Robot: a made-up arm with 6 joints.
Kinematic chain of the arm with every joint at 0, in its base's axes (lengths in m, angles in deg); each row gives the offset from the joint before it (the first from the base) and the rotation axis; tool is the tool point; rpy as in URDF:
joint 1: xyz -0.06 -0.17 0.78 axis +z
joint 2: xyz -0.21 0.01 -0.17 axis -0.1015 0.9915 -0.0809
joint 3: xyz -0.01 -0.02 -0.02 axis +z
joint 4: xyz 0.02 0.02 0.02 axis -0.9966 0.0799 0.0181
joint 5: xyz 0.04 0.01 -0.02 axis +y
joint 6: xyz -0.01 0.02 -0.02 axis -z
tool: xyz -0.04 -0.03 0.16 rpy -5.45 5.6 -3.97
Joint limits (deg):
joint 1: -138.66..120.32
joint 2: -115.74..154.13
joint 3: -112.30..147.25
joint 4: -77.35..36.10
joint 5: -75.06..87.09
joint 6: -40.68..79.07
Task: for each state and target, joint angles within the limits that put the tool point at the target. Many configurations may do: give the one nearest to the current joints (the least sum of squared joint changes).
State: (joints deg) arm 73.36 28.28 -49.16 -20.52 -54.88 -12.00
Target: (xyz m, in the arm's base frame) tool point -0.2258 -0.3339 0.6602
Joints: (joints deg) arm 59.98 35.91 -58.94 -14.87 -48.57 -8.99
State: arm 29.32 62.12 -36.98 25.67 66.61 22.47
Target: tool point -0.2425 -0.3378 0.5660
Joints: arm -9.66 68.49 -73.53 24.50 87.09 12.81
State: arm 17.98 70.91 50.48 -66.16 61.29 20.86
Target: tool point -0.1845 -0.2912 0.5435
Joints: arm 12.20 78.76 25.99 -77.35 27.87 16.69
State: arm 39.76 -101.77 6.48 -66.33 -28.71 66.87
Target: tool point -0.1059 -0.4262 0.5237
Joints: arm 68.41 -105.94 7.11 -66.76 -29.03 69.21
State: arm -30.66 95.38 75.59 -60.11 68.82 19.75
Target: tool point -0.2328 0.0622 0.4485
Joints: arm -45.52 130.75 35.77 -67.24 87.09 20.74
